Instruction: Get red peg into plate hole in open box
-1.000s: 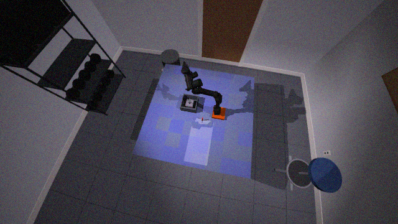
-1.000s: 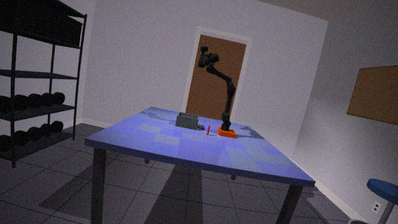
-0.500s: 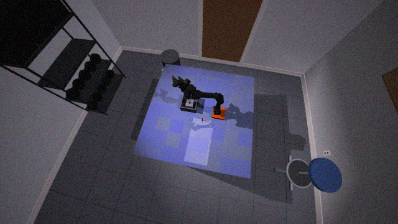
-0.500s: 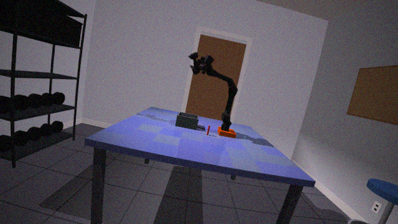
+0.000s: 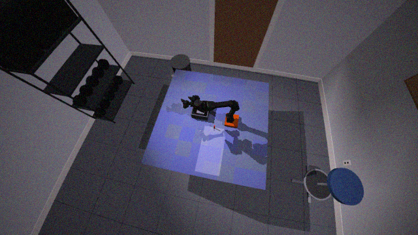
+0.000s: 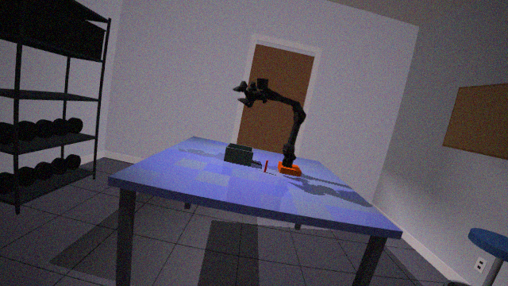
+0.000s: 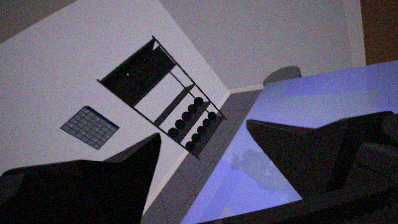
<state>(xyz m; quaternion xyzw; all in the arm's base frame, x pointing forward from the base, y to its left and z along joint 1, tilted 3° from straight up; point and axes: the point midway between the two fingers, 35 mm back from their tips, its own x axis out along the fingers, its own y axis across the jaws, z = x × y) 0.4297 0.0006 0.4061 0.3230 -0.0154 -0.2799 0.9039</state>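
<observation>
Right now my gripper tip is 420 mm above the red peg, 280 mm past it and 100 mm to the right of it. From my gripper tip the other things lie so: dark grey box: 430 mm below, 110 mm behind, 90 mm to the right.
</observation>
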